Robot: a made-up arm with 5 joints.
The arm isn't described. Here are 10 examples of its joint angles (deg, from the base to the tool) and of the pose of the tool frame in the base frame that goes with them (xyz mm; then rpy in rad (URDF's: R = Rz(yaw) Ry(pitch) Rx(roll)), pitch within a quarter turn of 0, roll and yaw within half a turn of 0).
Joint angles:
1: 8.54 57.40 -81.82 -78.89 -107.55
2: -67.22 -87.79 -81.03 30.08 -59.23
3: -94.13 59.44 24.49 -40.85 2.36
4: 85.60 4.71 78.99 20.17 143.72
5: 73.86 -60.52 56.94 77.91 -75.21
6: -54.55 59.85 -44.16 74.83 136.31
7: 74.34 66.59 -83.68 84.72 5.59
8: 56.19 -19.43 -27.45 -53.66 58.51
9: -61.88 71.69 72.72 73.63 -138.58
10: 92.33 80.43 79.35 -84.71 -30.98
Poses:
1: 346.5 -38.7 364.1 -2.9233 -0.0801 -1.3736
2: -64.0 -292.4 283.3 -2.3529 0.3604 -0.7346
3: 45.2 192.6 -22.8 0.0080 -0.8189 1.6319
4: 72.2 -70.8 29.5 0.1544 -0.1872 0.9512
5: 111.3 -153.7 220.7 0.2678 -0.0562 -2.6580
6: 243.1 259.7 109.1 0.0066 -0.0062 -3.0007
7: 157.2 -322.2 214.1 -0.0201 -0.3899 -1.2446
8: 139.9 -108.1 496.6 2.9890 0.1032 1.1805
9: 23.1 -66.5 106.0 -2.4681 -0.6627 0.1661
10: 68.5 43.3 44.4 0.1471 -0.2158 -2.2168
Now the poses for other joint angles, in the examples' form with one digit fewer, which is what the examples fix.
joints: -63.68 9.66 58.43 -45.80 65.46
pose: 148 180 76 -1.138 -0.439 2.489
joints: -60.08 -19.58 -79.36 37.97 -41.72
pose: 60 3 535 2.771 -0.353 -1.249
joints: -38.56 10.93 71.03 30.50 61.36
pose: 123 53 29 0.339 0.201 1.730
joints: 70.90 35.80 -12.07 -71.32 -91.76
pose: 173 -308 222 2.403 0.054 -2.750
